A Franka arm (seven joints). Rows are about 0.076 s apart.
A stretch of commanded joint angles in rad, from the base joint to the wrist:
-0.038, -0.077, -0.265, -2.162, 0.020, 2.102, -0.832
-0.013, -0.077, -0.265, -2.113, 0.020, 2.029, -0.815
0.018, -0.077, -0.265, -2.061, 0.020, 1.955, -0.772
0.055, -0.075, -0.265, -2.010, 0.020, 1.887, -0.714
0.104, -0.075, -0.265, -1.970, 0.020, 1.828, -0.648
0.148, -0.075, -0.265, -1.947, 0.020, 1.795, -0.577
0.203, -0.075, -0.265, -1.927, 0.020, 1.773, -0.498
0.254, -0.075, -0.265, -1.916, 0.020, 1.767, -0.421
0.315, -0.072, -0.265, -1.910, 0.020, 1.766, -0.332
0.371, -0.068, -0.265, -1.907, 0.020, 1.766, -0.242
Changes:
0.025, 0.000, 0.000, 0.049, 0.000, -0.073, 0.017
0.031, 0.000, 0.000, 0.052, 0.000, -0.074, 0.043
0.037, 0.002, 0.000, 0.051, 0.000, -0.068, 0.058
0.049, 0.000, 0.000, 0.040, 0.000, -0.059, 0.066
0.044, 0.000, 0.000, 0.023, 0.000, -0.033, 0.071
0.055, 0.000, 0.000, 0.020, 0.000, -0.022, 0.079
0.051, 0.000, 0.000, 0.011, 0.000, -0.006, 0.077
0.061, 0.003, 0.000, 0.006, 0.000, -0.001, 0.089
0.056, 0.004, 0.000, 0.003, 0.000, 0.000, 0.090

